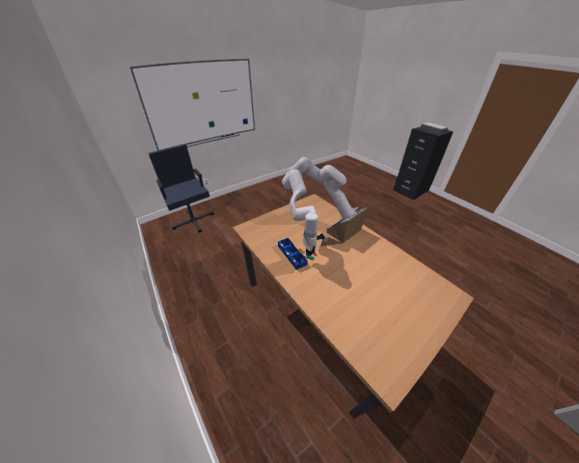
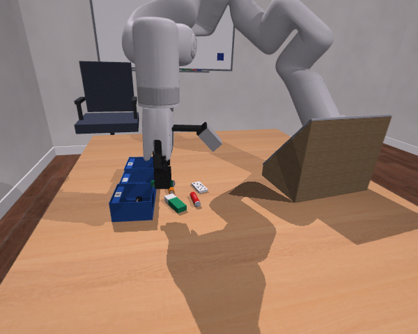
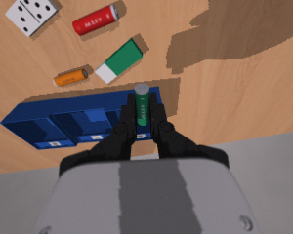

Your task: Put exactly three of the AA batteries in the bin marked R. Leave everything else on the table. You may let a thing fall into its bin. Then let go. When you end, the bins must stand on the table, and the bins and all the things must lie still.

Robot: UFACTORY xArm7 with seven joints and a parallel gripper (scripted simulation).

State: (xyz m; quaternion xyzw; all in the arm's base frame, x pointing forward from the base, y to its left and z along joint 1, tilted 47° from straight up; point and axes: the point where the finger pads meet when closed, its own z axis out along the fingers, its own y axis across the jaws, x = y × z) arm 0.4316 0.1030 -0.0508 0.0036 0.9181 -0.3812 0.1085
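Now: hand 80 mm above the black AA battery, 60 mm short of it and 20 mm to the left of it. The rest, counted from my hand: red battery: 80 mm below, 70 mm behind, 40 mm to the right; green-and-white block: 80 mm below, 30 mm to the right, 20 mm behind; green AA battery: 20 mm below.
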